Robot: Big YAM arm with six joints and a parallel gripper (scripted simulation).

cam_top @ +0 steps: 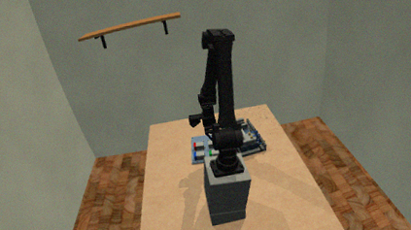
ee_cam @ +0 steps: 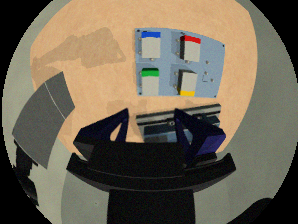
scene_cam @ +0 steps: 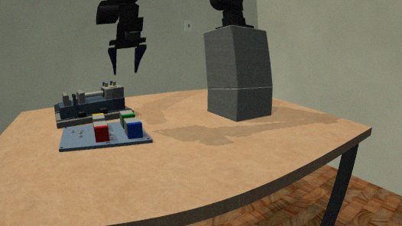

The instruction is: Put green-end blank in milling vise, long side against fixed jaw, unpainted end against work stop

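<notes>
The green-ended blank lies 14 cm below my hand. From my hand the other things lie so: yellow-ended blank (9 cm ahead, 2 cm to the right, 14 cm below); then blue-ended blank (2 cm ahead, 9 cm to the left, 14 cm below); then red-ended blank (10 cm ahead, 7 cm to the left, 14 cm below).
</notes>
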